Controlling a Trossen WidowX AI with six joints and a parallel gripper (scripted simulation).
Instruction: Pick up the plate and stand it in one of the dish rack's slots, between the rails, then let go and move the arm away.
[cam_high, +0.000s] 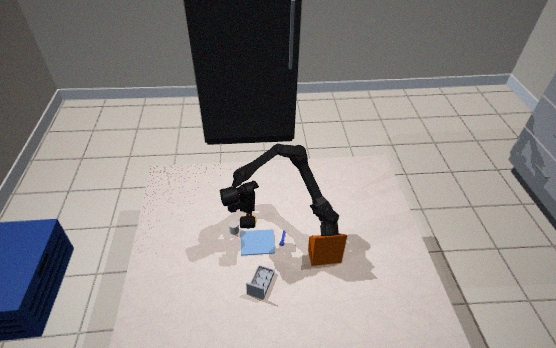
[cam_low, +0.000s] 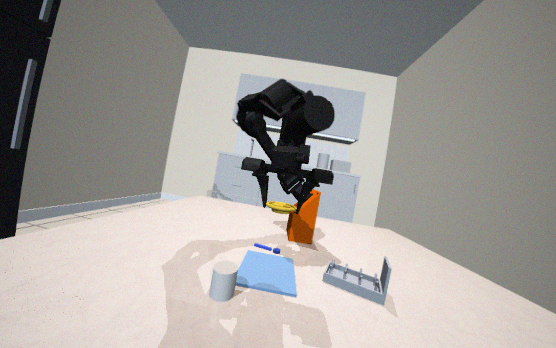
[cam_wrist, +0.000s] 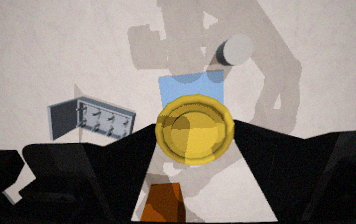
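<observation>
Right now my gripper tip is 10 mm past the dish rack, 200 mm to the right of it and 130 mm above it. The rest, counted from my gripper tip: blue spoon: 150 mm behind, 10 mm to the left, 150 mm below; then light blue mat: 40 mm behind, 150 mm below; then yellow plate: 10 mm above.
</observation>
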